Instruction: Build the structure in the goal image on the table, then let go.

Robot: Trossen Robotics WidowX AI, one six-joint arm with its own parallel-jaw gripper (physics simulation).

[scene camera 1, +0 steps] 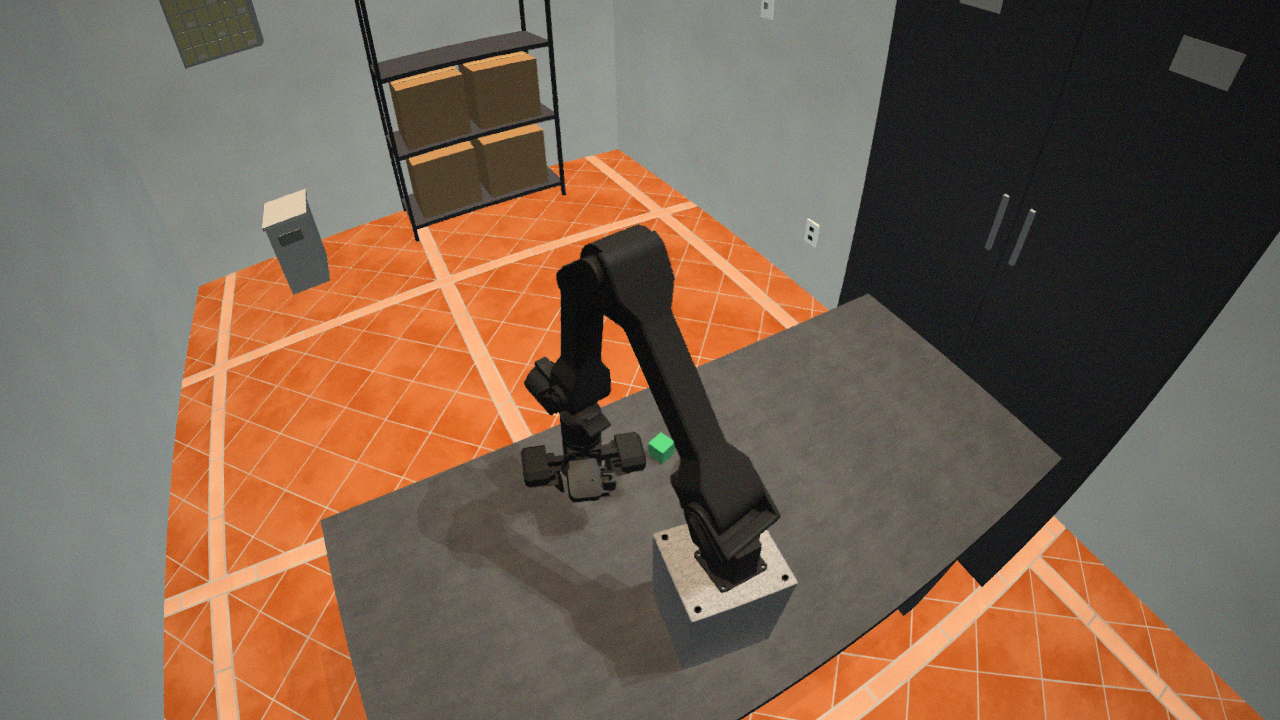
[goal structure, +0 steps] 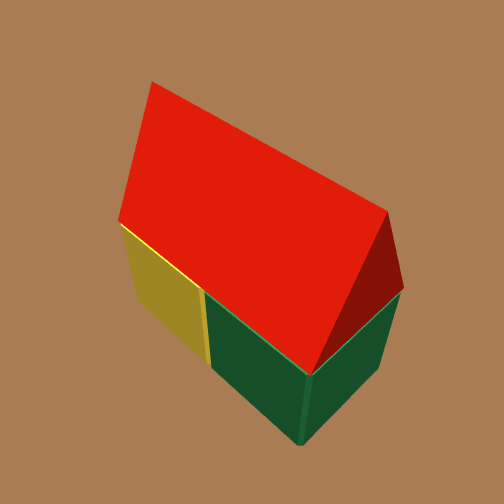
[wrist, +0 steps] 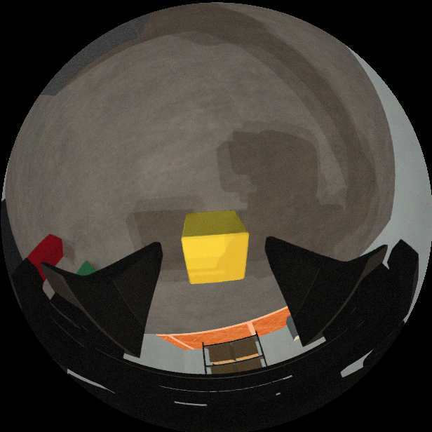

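Observation:
A yellow block lies between the spread fingers in the wrist view, with a gap on each side; in the scene view it is hidden by the gripper. My gripper is open, low over the table near its far edge. A green block is on the table, to the right of the gripper in the scene view, and is partly hidden by a finger in the wrist view. A red block shows at the left of the wrist view; in the scene view it does not show.
The grey table bears the arm's metal base block near its front. The table's far edge runs close behind the gripper. A shelf rack with boxes, a bin and a dark cabinet stand off the table.

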